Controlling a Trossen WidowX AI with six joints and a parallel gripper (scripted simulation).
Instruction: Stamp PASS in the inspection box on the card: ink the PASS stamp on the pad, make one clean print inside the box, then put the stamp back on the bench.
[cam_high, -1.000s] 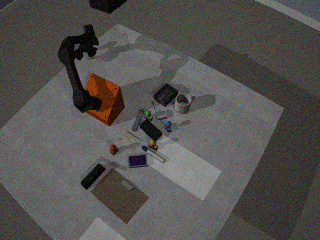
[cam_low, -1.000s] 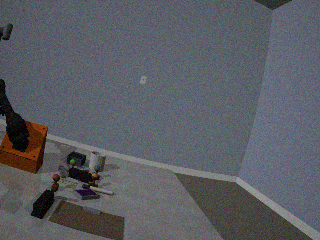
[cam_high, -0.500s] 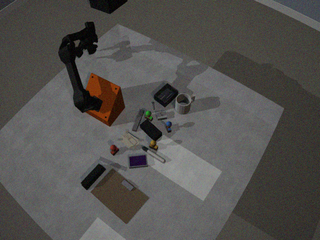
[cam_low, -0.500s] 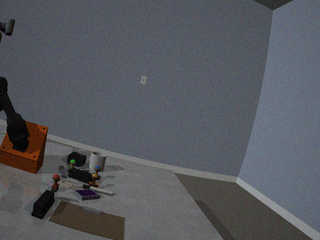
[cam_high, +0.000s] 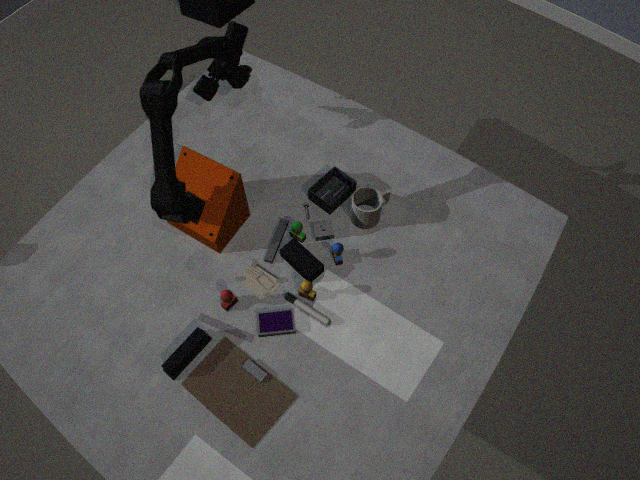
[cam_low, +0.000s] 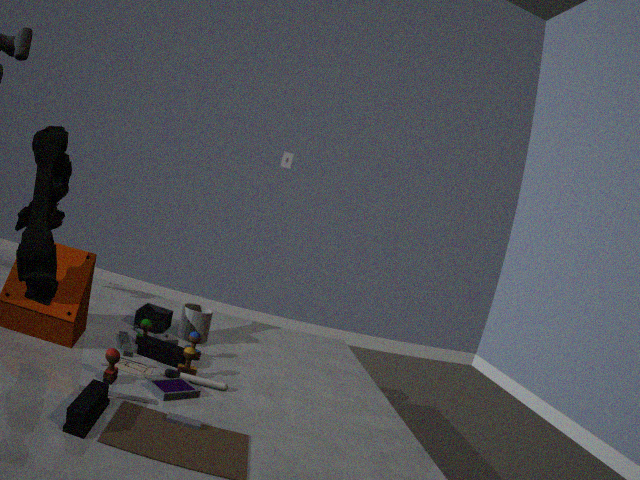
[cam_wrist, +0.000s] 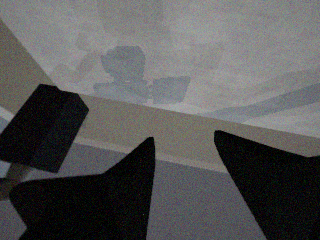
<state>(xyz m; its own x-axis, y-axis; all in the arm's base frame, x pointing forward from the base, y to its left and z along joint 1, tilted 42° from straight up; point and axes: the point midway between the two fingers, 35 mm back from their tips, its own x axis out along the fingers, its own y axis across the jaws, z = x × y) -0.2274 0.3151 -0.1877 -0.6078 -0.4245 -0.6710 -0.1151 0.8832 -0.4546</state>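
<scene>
The green-knobbed stamp lies 49 cm ahead of my gripper tip, 24 cm to the right of it and 13 cm below it. Also, from my gripper tip: tray 49 cm ahead, 14 cm below, 8 cm to the right; then grey plate 54 cm ahead, 19 cm to the right, 13 cm below; then grey bar 45 cm ahead, 28 cm to the right, 14 cm below.
</scene>
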